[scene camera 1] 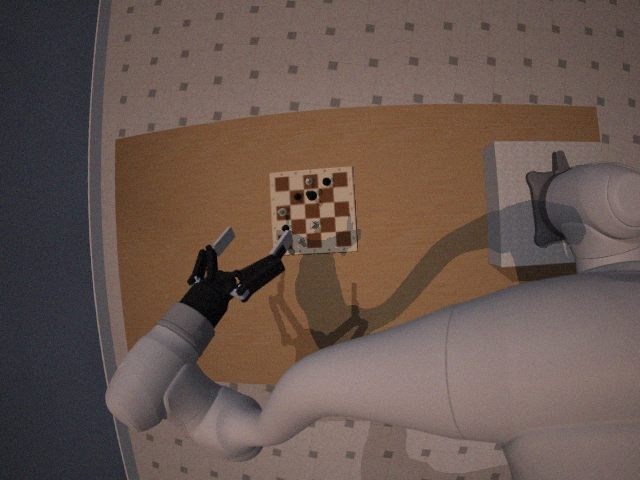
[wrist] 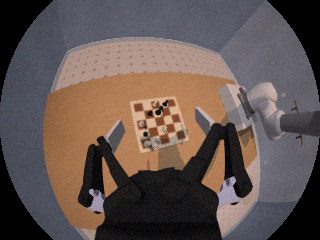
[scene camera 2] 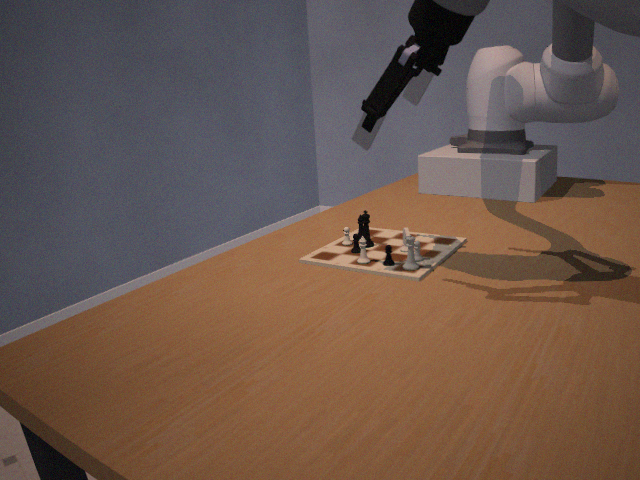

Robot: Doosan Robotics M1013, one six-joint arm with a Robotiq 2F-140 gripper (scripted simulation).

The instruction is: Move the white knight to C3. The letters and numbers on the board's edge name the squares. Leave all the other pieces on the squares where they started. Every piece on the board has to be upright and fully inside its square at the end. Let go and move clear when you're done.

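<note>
Visible in the pictures: a chessboard and my gripper. Gripper visible also in the wrist view and in scene camera 1.
</note>
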